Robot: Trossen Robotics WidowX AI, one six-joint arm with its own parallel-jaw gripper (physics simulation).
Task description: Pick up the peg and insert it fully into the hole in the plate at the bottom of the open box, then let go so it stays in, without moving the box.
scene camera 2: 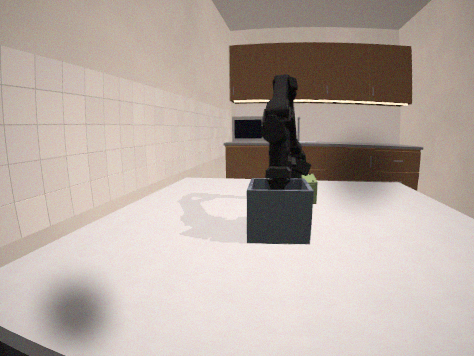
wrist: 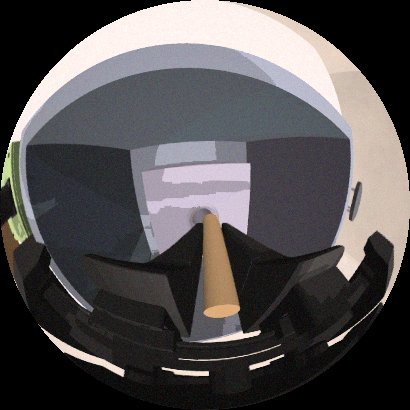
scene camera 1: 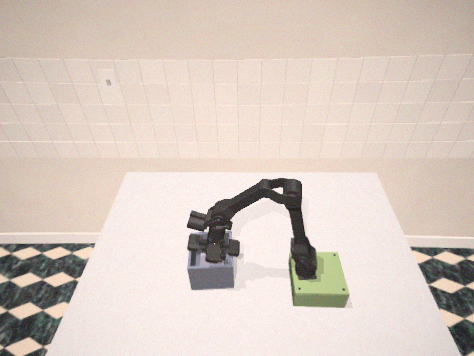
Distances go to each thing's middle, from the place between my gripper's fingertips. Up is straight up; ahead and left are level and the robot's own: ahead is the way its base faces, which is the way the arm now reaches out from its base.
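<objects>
My gripper's 1 cm above the blue-grey box (scene camera 2: pixel 284 216). The peg (wrist: pixel 220 299) is 2 cm above my hand, and the pale plate (wrist: pixel 177 196) is 4 cm below my hand.
</objects>
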